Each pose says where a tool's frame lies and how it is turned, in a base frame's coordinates. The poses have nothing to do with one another.
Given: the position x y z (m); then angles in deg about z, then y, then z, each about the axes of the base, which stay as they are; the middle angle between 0 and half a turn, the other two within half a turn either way.
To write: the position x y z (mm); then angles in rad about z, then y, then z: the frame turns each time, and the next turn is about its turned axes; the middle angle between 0 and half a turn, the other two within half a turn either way. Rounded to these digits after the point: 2 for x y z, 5 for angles.
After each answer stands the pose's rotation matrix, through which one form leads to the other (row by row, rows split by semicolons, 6 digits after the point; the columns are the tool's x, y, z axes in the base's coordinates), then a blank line. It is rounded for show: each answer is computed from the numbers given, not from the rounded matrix.
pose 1, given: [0.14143 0.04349 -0.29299 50.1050 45.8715 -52.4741]
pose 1, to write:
[141.43 43.49 -292.99 -0.91585 0.80061 0.87450]
0.880484 0.183279 0.437214; 0.113161 0.814336 -0.569256; -0.460372 0.550696 0.696270

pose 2, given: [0.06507 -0.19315 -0.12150 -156.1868 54.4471 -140.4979]
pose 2, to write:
[65.07 -193.15 -121.50 -2.45215 0.95028 -2.72597]
0.153624 -0.763098 -0.627759; 0.649918 0.556576 -0.517523; 0.744316 -0.328487 0.581454

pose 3, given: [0.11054 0.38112 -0.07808 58.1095 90.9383 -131.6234]
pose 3, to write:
[110.54 381.12 -78.08 -2.29726 1.58717 1.01420]
0.640441 0.385681 -0.664142; -0.557505 -0.361305 -0.747427; -0.528227 0.848945 -0.016376

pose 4, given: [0.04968 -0.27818 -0.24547 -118.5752 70.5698 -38.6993]
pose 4, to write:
[49.68 -278.18 -245.47 -0.67543 1.23168 -2.06953]
-0.673252 -0.071061 0.735990; -0.585889 -0.555947 -0.589624; 0.451071 -0.828175 0.332658

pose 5, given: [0.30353 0.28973 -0.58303 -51.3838 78.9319 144.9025]
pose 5, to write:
[303.53 289.73 -583.03 2.52903 1.37762 -0.89682]
0.351222 -0.481564 -0.802957; 0.708164 -0.424378 0.564275; -0.612492 -0.766811 0.191976

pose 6, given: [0.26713 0.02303 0.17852 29.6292 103.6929 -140.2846]
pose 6, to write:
[267.13 23.03 178.52 -2.44843 1.80978 0.51713]
0.474180 0.465402 -0.747365; -0.248816 -0.743425 -0.620814; -0.844538 0.480334 -0.236718

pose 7, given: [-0.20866 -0.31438 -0.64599 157.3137 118.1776 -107.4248]
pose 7, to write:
[-208.66 -314.38 -645.99 -1.87492 2.06259 2.74564]
0.237523 -0.934829 -0.263965; -0.531174 0.102520 -0.841037; 0.813288 0.339977 -0.472206

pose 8, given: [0.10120 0.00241 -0.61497 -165.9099 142.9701 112.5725]
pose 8, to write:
[101.20 2.41 -614.97 1.96476 2.49530 -2.89567]
-0.072420 0.970215 -0.231168; 0.808435 0.192843 0.556097; 0.584113 -0.146612 -0.798321

